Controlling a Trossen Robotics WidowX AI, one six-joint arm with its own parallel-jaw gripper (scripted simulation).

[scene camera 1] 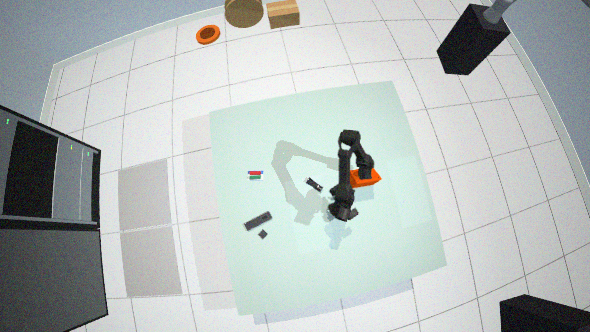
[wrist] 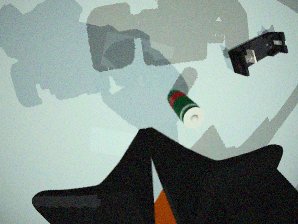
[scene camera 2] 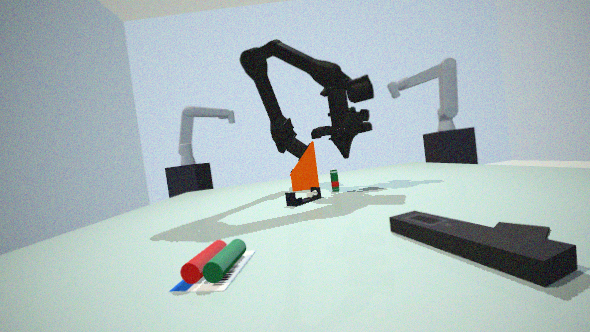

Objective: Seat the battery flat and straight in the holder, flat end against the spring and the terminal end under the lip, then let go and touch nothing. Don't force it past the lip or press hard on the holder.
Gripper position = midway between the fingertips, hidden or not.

My gripper (scene camera 2: 346, 158) is shut, with nothing in its grasp. Further things: a battery (wrist: 188, 111), a long black block (scene camera 2: 541, 261) and a barcode card (scene camera 2: 212, 270).
My gripper shows as well in the wrist view (wrist: 146, 134).
